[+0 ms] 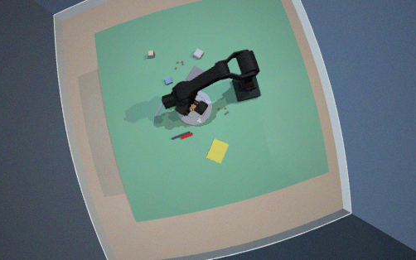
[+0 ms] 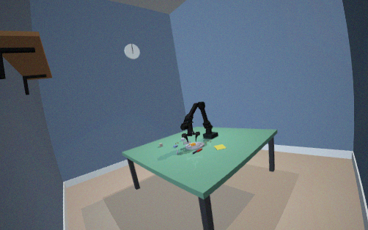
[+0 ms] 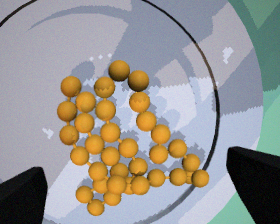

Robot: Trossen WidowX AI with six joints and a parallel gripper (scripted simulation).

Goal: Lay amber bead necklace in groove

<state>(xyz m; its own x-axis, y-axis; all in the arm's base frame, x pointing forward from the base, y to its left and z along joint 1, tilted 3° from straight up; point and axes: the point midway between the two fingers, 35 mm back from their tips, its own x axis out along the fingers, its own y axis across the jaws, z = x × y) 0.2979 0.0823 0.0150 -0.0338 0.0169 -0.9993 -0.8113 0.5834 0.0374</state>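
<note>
Right now my gripper tip is 30 mm above the round grey bead board, 20 mm to the right of it and 10 mm past it. Also, from my gripper tip: grey rod 190 mm ahead, 40 mm below, 10 mm to the left; red-handled tool 180 mm to the left, 50 mm ahead, 40 mm below; grey plate 170 mm to the right, 40 mm below, 30 mm behind.
</note>
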